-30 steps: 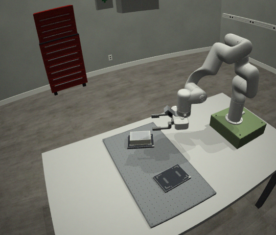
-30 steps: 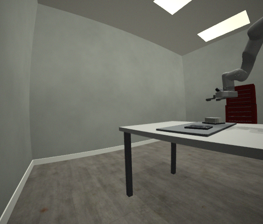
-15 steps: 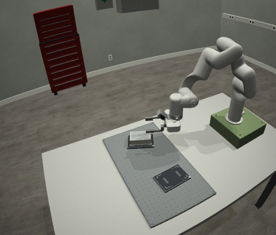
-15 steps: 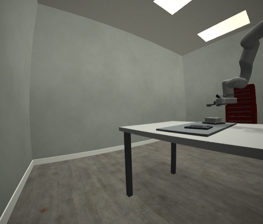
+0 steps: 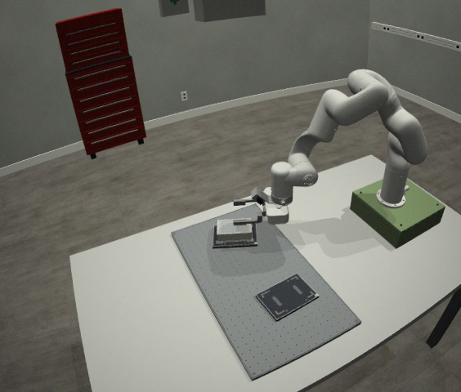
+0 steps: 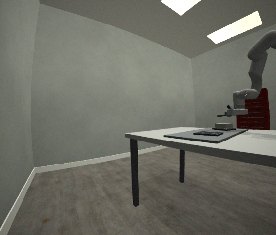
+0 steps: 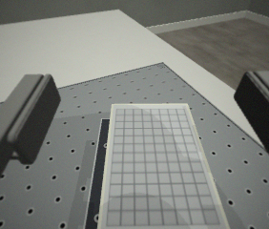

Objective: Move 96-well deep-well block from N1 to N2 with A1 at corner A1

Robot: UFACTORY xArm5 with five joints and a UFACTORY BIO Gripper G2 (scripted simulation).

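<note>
My gripper is now 9 cm above the white 96-well deep-well block, 2 cm to the left of it and 2 cm short of it.
</note>
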